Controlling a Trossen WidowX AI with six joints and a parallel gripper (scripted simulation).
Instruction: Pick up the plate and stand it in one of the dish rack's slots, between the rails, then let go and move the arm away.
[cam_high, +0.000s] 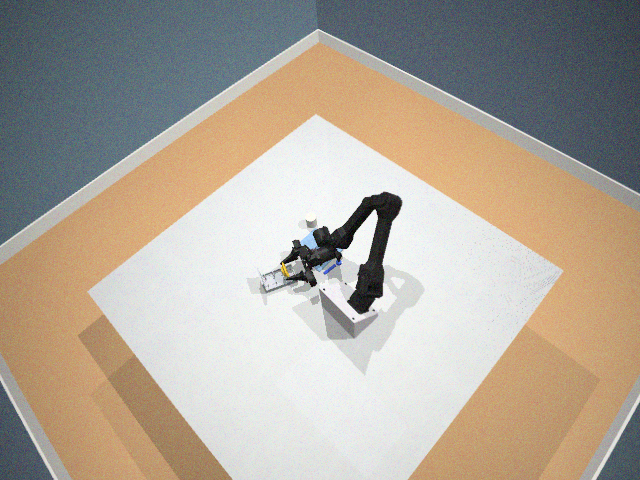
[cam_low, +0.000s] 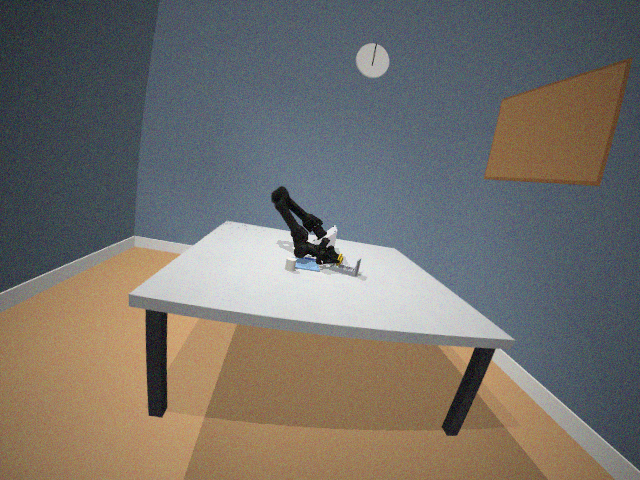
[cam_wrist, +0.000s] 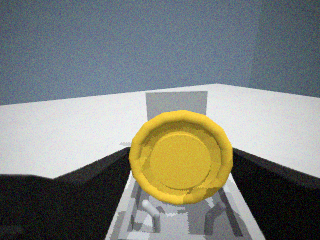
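Right now the yellow plate is 1 cm to the right of my gripper tip. From my gripper tip the other things lie so: light blue mat 1 cm ahead, 17 cm to the right, 5 cm below; blue spoon 9 cm behind, 17 cm to the right, 5 cm below; grey dish rack 1 cm ahead, 2 cm to the left, 3 cm below.
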